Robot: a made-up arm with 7 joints. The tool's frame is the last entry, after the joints.
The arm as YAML. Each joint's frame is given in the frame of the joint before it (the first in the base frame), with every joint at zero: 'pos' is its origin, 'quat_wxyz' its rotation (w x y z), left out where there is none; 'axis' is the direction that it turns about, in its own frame. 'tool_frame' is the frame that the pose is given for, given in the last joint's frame.
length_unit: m
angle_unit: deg
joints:
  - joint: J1
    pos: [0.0, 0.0, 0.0]
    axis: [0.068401, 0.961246, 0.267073]
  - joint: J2
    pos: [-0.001, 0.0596, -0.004]
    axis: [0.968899, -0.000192, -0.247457]
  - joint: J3
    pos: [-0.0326, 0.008, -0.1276]
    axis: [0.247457, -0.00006, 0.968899]
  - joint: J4
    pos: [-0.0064, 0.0, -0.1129]
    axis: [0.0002, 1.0, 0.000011]
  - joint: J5
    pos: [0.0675, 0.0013, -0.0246]
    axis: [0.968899, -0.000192, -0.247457]
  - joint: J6
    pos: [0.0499, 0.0, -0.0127]
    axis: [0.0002, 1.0, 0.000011]
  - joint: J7
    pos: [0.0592, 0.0, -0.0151]
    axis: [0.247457, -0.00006, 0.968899]
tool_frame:
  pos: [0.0, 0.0, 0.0]
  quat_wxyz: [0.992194, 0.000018, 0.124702, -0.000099]
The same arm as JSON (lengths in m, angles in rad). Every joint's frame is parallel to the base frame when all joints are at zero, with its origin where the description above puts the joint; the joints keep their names.
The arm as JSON. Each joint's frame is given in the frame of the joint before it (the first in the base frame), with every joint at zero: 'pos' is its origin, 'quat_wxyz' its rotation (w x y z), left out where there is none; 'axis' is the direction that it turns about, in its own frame. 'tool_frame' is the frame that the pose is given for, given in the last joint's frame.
{"length_unit": "m", "angle_unit": "rad", "joints": [{"joint": "J1", "pos": [0.0, 0.0, 0.0], "axis": [0.068403, 0.961235, 0.26711]}, {"joint": "J2", "pos": [-0.001, 0.0596, -0.004], "axis": [0.968889, -0.0002, -0.247497]}, {"joint": "J3", "pos": [-0.0326, 0.008, -0.1276], "axis": [0.247497, -0.0001, 0.968889]}, {"joint": "J4", "pos": [-0.0064, 0.0, -0.1129], "axis": [0.0002, 1.0, 0.0]}, {"joint": "J5", "pos": [0.0675, 0.0013, -0.0246], "axis": [0.968889, -0.0002, -0.247497]}, {"joint": "J6", "pos": [0.0499, 0.0, -0.0127], "axis": [0.0002, 1.0, 0.0]}, {"joint": "J7", "pos": [0.0592, 0.0, -0.0151], "axis": [0.247497, -0.0001, 0.968889]}], "tool_frame": {"pos": [0.0, 0.0, 0.0], "quat_wxyz": [0.992194, 0.000018, 0.124702, -0.000099]}}
